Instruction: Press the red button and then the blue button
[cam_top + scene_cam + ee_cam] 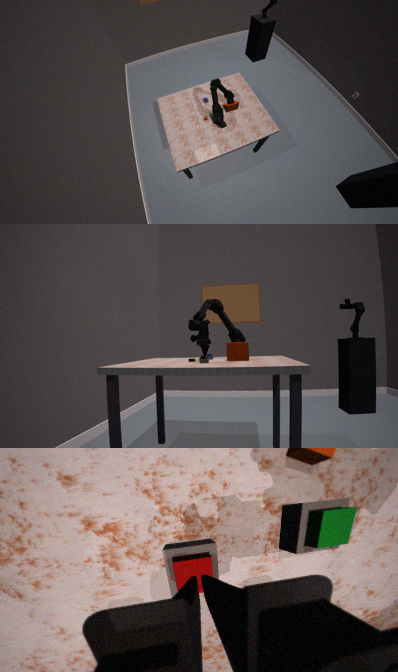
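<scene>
Right now my gripper tip is 1 cm above the red button. From my gripper tip the other things lie so: small orange block 10 cm ahead, 12 cm to the right, 3 cm below; then green button 2 cm ahead, 13 cm to the right, 1 cm below; then blue button 1 cm ahead, 34 cm to the right, 1 cm below.
</scene>
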